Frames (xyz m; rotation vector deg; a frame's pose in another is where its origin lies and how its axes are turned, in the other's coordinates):
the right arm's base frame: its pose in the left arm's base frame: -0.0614 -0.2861 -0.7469 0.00 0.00 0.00
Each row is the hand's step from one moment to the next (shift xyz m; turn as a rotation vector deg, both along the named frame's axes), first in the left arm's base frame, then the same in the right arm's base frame.
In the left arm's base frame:
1: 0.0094 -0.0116 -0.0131 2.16 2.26 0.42
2: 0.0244 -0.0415 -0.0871 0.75 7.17 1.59
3: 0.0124 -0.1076 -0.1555 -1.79 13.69 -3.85
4: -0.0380 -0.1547 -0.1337 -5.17 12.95 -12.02
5: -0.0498 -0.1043 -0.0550 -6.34 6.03 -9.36
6: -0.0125 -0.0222 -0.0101 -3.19 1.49 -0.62
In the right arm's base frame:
1: 0.0094 -0.0116 -0.0131 2.16 2.26 0.42
2: 0.0244 -0.0415 -0.0871 0.75 7.17 1.59
3: 0.0124 -0.1076 -0.1555 -1.79 13.69 -3.85
4: -0.0380 -0.1547 -0.1337 -5.17 12.95 -12.02
5: -0.0498 -0.1043 -0.0550 -6.34 6.03 -9.36
6: -0.0125 -0.0222 -0.0101 -3.19 1.49 -0.62

